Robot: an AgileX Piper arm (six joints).
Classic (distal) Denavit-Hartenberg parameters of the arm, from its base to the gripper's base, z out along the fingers. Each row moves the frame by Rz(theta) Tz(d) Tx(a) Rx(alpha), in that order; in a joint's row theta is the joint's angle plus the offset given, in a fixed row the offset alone. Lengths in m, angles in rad.
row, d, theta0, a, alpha
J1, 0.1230, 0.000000, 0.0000, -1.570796
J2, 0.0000, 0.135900, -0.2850, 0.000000
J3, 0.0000, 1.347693, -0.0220, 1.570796
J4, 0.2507, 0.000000, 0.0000, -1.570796
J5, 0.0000, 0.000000, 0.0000, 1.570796
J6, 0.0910, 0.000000, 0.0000, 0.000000
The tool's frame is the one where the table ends.
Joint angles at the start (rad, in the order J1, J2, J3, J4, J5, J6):
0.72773, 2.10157, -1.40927, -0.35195, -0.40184, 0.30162
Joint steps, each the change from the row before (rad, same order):
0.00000, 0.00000, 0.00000, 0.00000, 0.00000, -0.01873
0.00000, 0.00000, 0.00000, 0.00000, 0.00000, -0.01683
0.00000, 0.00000, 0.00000, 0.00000, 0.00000, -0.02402
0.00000, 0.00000, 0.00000, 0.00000, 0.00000, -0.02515
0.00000, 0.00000, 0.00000, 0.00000, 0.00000, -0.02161
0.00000, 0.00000, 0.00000, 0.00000, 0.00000, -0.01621
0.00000, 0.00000, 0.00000, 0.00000, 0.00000, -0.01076
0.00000, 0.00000, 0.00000, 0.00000, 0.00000, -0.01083
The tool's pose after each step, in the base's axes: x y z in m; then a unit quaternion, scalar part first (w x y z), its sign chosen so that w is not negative. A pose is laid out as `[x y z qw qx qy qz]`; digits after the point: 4 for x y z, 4 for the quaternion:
[0.3524 0.3303 0.2023 0.5678 -0.3324 0.7073 0.2585]
[0.3524 0.3303 0.2023 0.5700 -0.3383 0.7045 0.2537]
[0.3524 0.3303 0.2023 0.5730 -0.3468 0.7004 0.2468]
[0.3524 0.3303 0.2023 0.5760 -0.3555 0.6960 0.2396]
[0.3524 0.3303 0.2023 0.5786 -0.3630 0.6921 0.2333]
[0.3524 0.3303 0.2023 0.5805 -0.3686 0.6891 0.2287]
[0.3524 0.3303 0.2023 0.5817 -0.3723 0.6871 0.2255]
[0.3524 0.3303 0.2023 0.5829 -0.3760 0.6851 0.2224]

